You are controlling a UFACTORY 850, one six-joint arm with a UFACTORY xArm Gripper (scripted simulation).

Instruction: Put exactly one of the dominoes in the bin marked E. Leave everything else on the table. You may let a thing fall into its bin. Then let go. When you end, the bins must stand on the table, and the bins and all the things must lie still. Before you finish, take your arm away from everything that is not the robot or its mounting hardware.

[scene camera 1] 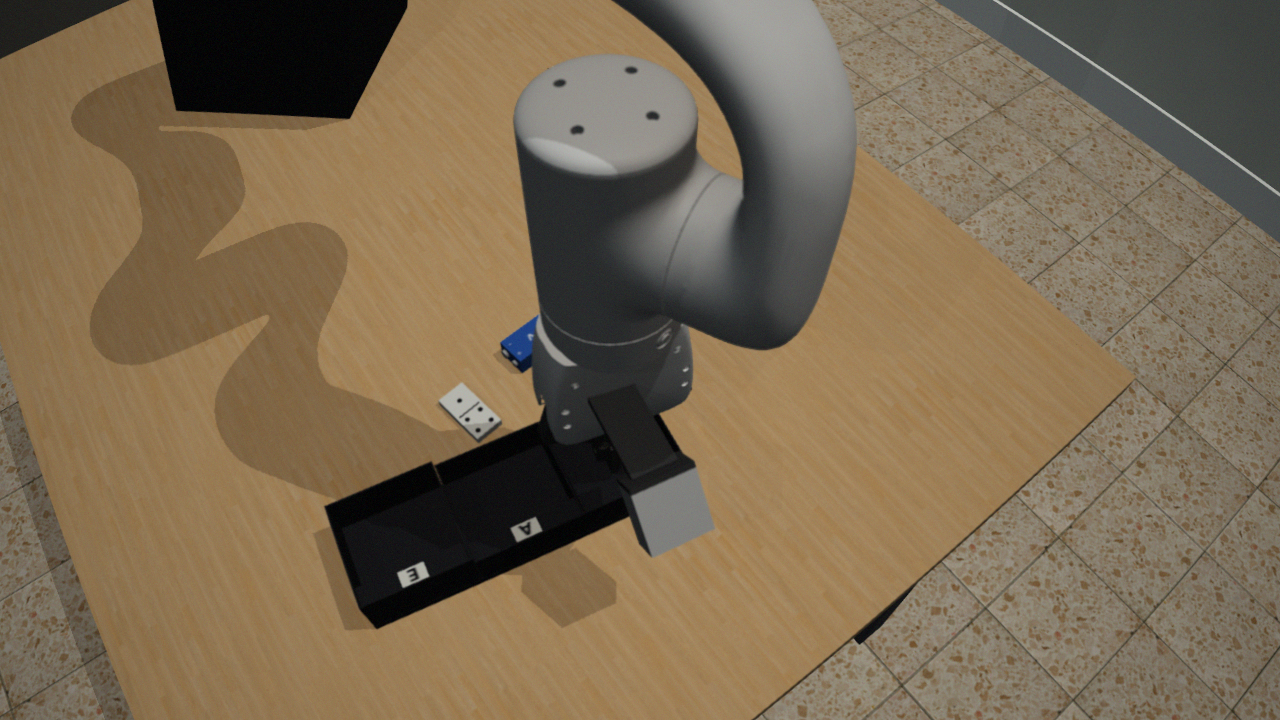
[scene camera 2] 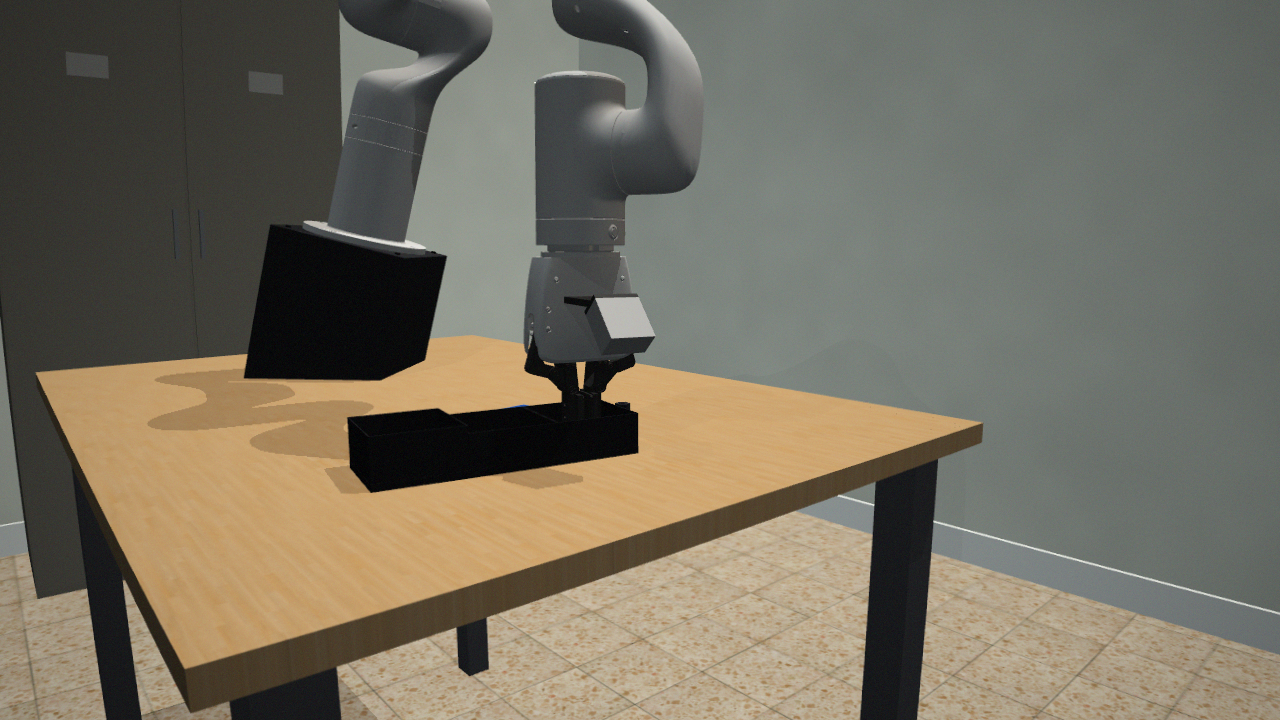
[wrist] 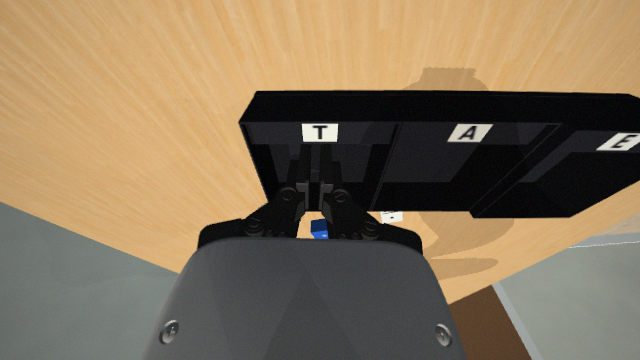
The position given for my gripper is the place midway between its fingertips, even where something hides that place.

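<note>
From scene camera 1 I can see my gripper (scene camera 1: 617,453), along with a blue 9V battery (scene camera 1: 517,348) and a black three-part tray (scene camera 1: 384,528). Scene camera 2 gives me the tray (scene camera 2: 467,445) again, and the gripper (scene camera 2: 581,432) too. Then there's the wrist view, which has both the gripper (wrist: 315,158) and the tray (wrist: 432,170).
</note>
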